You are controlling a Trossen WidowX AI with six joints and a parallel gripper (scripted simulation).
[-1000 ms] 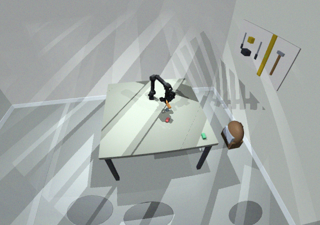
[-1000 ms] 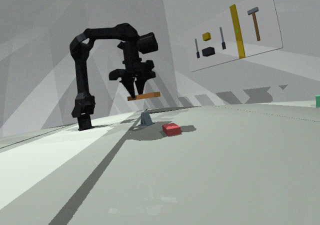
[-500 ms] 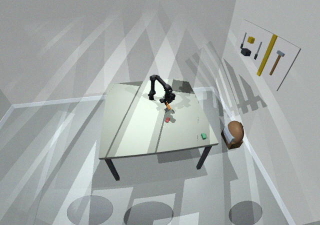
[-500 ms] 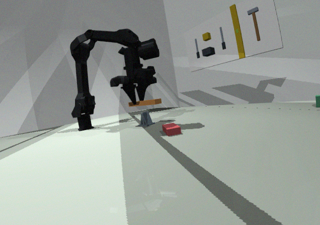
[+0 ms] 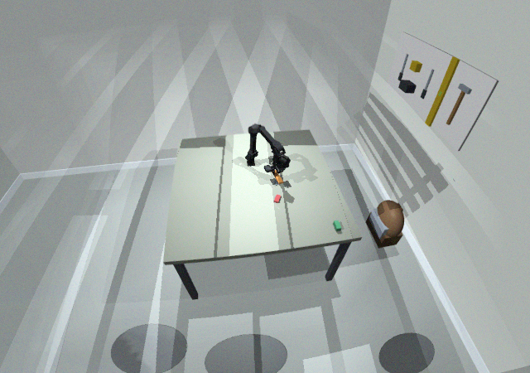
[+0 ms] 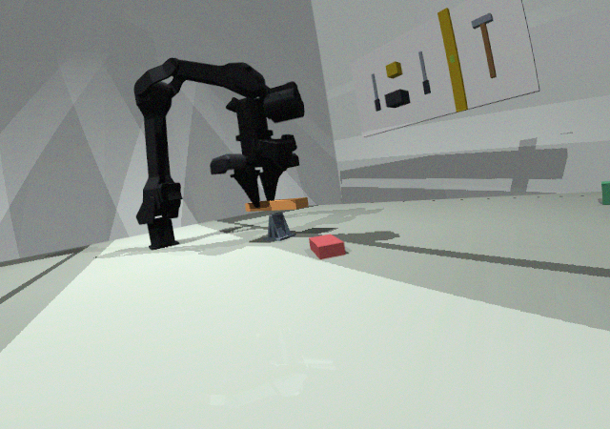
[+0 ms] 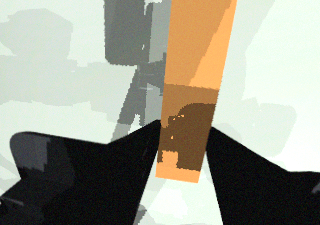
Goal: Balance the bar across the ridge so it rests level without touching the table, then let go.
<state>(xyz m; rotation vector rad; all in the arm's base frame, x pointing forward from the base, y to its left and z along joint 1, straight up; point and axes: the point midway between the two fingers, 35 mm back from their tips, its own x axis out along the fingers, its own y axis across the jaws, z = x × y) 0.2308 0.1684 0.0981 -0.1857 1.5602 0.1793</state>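
Now: the orange bar 3 cm ahead of my gripper tip and 1 cm to the left of it. The rest, counted from my gripper tip: green block: 51 cm ahead, 33 cm to the left, 5 cm below; then red block: 20 cm ahead, 6 cm below, 2 cm to the right.
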